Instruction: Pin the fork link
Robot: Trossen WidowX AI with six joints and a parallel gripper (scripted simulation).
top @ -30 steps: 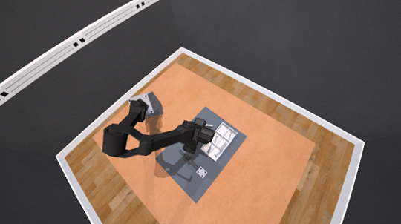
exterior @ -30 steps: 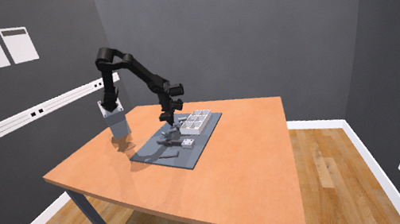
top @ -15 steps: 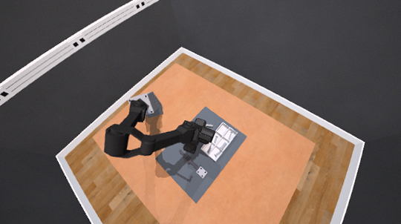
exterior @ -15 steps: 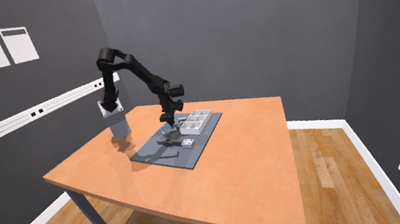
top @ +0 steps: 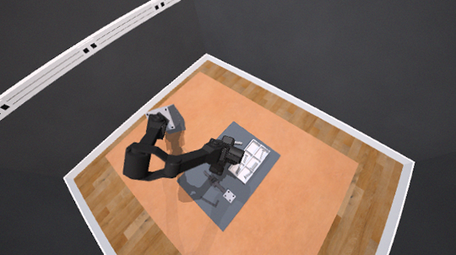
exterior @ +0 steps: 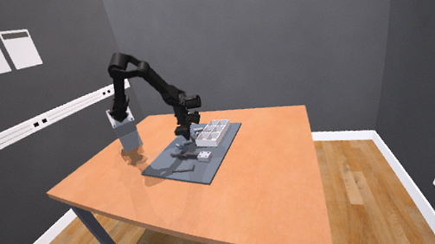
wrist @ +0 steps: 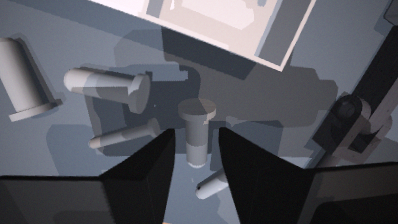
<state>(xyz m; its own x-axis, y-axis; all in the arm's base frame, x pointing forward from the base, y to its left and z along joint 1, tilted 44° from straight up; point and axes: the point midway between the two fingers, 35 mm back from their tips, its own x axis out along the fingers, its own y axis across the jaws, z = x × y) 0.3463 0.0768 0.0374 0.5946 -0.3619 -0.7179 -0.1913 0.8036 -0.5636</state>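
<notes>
My gripper is now 5 cm above the thick headed pin and 1 cm past it. Also, from my hand: dark fork link 12 cm to the right, 5 cm below, 1 cm ahead; grey mat 7 cm below, 4 cm ahead, 2 cm to the right; dark flat bar 12 cm to the right, 5 cm below, 5 cm ahead.
</notes>
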